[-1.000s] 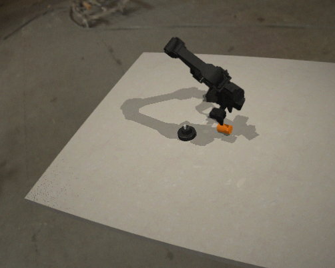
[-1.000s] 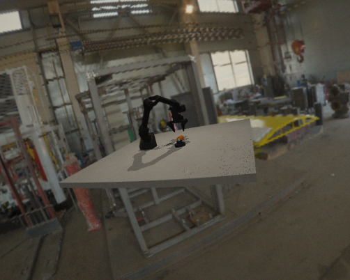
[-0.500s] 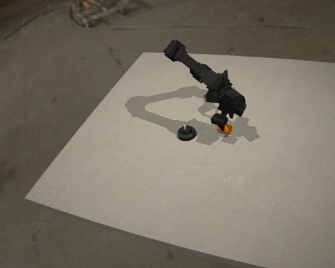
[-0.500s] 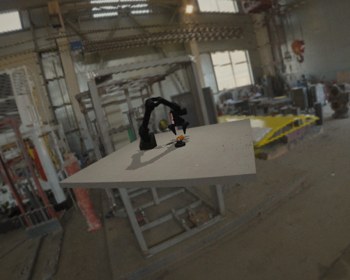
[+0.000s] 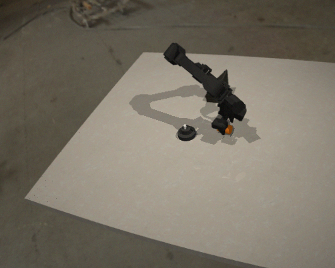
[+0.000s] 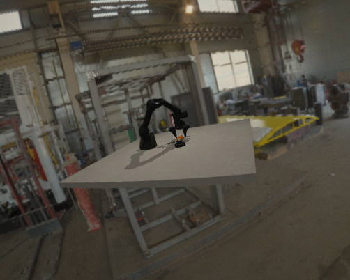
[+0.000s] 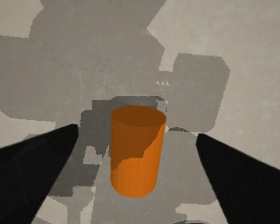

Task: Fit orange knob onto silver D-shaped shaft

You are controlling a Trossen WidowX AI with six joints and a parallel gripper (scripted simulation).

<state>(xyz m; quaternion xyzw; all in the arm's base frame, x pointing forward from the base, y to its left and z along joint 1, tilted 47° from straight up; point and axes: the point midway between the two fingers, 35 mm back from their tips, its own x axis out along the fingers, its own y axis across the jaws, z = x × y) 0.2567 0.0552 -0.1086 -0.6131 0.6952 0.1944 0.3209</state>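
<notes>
My gripper tip is now right at the orange knob. The rest, counted from my gripper tip: round pedestal: 50 mm ahead, 190 mm to the right, 10 mm above.
</notes>
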